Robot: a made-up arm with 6 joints. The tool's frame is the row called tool.
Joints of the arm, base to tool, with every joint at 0 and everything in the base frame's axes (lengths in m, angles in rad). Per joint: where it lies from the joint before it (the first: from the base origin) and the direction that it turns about. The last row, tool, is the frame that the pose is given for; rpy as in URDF.
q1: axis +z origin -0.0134 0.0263 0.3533
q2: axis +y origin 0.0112 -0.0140 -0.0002
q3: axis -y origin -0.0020 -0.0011 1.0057
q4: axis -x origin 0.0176 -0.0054 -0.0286
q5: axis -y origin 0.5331 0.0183 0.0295
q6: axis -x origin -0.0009 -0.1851 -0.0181
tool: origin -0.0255 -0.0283 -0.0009 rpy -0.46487 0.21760 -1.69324
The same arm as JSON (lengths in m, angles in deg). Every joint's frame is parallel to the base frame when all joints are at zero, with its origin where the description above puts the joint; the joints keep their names.
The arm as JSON. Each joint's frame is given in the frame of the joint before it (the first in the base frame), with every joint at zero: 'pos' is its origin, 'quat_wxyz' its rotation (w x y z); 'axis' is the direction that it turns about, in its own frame. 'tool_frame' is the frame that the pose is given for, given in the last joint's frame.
{"length_unit": "m", "angle_unit": "deg", "joints": [
  {"joint": "q1", "pos": [-0.0134, 0.0263, 0.3533], "quat_wxyz": [1.0, 0.0, 0.0, 0.0], "axis": "+z"},
  {"joint": "q2", "pos": [0.0112, -0.014, -0.0002], "quat_wxyz": [1.0, 0.0, 0.0, 0.0], "axis": "+y"},
  {"joint": "q3", "pos": [-0.002, -0.0011, 1.0057], "quat_wxyz": [1.0, 0.0, 0.0, 0.0], "axis": "-y"},
  {"joint": "q4", "pos": [0.0176, -0.0054, -0.0286], "quat_wxyz": [1.0, 0.0, 0.0, 0.0], "axis": "-x"},
  {"joint": "q5", "pos": [0.5331, 0.0183, 0.0295], "quat_wxyz": [1.0, 0.0, 0.0, 0.0], "axis": "-y"},
  {"joint": "q6", "pos": [-0.0009, -0.1851, -0.0181], "quat_wxyz": [1.0, 0.0, 0.0, 0.0], "axis": "-x"}
], "tool_frame": {"pos": [-0.0255, -0.0283, -0.0009], "quat_wxyz": [0.659626, -0.072559, 0.241526, -0.708021]}}

